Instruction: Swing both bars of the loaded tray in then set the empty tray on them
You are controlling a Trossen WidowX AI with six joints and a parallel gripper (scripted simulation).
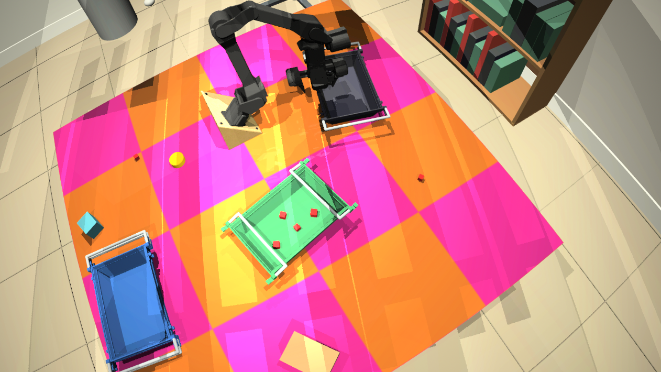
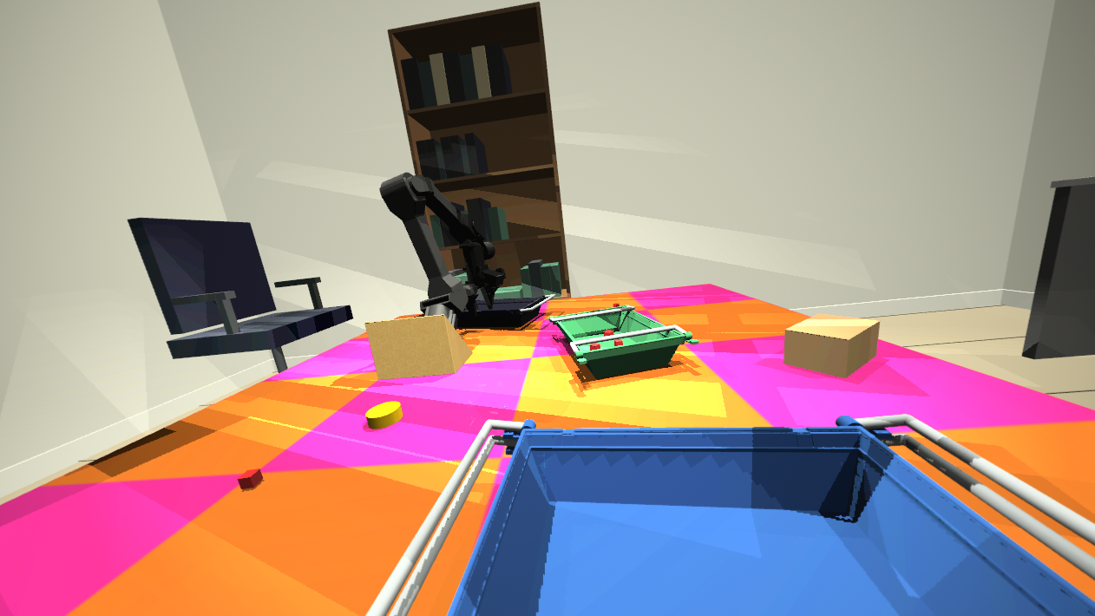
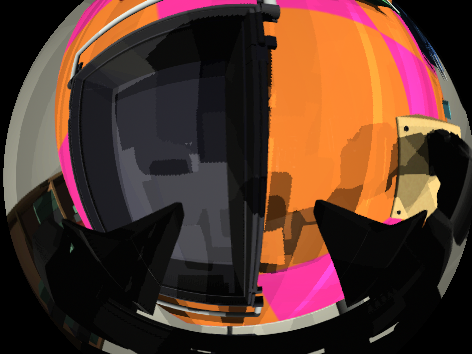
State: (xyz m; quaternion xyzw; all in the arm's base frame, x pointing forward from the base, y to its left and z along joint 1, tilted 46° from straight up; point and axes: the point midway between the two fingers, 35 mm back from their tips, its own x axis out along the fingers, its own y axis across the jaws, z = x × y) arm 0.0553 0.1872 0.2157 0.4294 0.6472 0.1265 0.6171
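My gripper tip is 3 cm short of the black tray, 8 cm to the right of it and 1 cm above it. From my gripper tip the other things lie so: cyan cube: 7 cm behind, 85 cm to the right, 3 cm below; yellow disc: 9 cm behind, 50 cm to the right, 4 cm below; cardboard box: 64 cm ahead, 50 cm to the right, 2 cm below.
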